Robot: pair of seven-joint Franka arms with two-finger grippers.
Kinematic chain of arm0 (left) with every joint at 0, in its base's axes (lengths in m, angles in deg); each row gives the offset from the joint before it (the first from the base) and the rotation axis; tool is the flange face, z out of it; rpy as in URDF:
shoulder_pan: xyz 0 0 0.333 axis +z
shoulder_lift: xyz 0 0 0 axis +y
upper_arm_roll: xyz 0 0 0.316 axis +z
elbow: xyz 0.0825 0 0 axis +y
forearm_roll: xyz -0.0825 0 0.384 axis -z
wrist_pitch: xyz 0 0 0 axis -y
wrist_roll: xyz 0.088 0 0 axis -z
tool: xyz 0 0 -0.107 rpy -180 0 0
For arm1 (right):
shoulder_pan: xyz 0 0 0.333 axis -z
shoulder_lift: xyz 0 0 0 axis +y
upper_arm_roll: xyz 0 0 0.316 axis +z
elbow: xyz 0.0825 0 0 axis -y
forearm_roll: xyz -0.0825 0 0.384 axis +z
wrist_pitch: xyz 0 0 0 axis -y
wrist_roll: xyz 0.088 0 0 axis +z
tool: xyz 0 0 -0.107 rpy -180 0 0
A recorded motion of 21 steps. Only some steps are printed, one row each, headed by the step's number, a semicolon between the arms.
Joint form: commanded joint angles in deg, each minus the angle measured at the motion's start. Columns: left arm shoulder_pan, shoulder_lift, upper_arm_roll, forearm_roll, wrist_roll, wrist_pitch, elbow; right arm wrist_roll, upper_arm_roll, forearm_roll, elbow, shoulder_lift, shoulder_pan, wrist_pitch.
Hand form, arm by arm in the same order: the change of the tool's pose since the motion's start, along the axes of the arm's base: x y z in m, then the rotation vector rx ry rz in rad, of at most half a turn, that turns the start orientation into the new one. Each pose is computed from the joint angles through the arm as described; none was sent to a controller.
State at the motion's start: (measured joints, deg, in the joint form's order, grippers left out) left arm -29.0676 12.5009 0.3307 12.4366 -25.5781 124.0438 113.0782; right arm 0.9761 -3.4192 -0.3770 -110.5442 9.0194 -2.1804 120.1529
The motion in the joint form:
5: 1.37 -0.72 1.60 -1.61 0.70 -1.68 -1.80; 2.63 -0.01 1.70 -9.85 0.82 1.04 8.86
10: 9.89 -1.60 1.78 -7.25 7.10 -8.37 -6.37; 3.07 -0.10 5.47 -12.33 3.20 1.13 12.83
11: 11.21 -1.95 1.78 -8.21 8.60 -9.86 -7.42; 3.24 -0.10 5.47 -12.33 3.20 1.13 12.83
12: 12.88 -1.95 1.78 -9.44 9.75 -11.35 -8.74; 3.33 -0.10 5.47 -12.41 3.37 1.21 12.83
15: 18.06 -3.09 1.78 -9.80 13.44 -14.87 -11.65; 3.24 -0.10 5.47 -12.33 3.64 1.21 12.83
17: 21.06 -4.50 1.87 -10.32 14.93 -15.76 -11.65; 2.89 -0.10 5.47 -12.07 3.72 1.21 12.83
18: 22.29 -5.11 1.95 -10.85 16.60 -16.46 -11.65; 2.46 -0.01 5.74 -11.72 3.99 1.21 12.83
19: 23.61 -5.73 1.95 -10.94 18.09 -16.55 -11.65; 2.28 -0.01 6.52 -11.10 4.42 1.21 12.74
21: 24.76 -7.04 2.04 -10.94 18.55 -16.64 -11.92; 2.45 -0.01 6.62 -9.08 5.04 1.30 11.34
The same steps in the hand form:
5: 0.0183 0.0251 0.0190 0.0146 -0.0270 0.0184; -0.0277 -0.0095 -0.0720 0.0238 0.0308 0.0095
10: 0.0578 0.1104 0.0544 0.0865 -0.0473 -0.0051; -0.0340 -0.0102 -0.1078 0.0683 0.0431 -0.0326
11: 0.0625 0.1243 0.0644 0.0985 -0.0517 -0.0177; -0.0340 -0.0102 -0.1078 0.0683 0.0430 -0.0296
12: 0.0691 0.1419 0.0729 0.1163 -0.0543 -0.0196; -0.0346 -0.0109 -0.1100 0.0683 0.0473 -0.0296
15: 0.0807 0.1955 0.1036 0.1163 -0.0650 0.0020; -0.0343 -0.0109 -0.1121 0.0681 0.0507 -0.0313
17: 0.0801 0.2290 0.1171 0.1228 -0.0743 0.0267; -0.0329 -0.0110 -0.1110 0.0679 0.0476 -0.0372
18: 0.0786 0.2436 0.1224 0.1303 -0.0749 0.0168; -0.0310 -0.0101 -0.1112 0.0712 0.0462 -0.0463
19: 0.0778 0.2576 0.1288 0.1300 -0.0849 0.0139; -0.0279 -0.0099 -0.1110 0.0806 0.0439 -0.0586
21: 0.0753 0.2707 0.1445 0.1285 -0.1101 0.0292; -0.0197 -0.0106 -0.1046 0.0831 0.0436 -0.0563

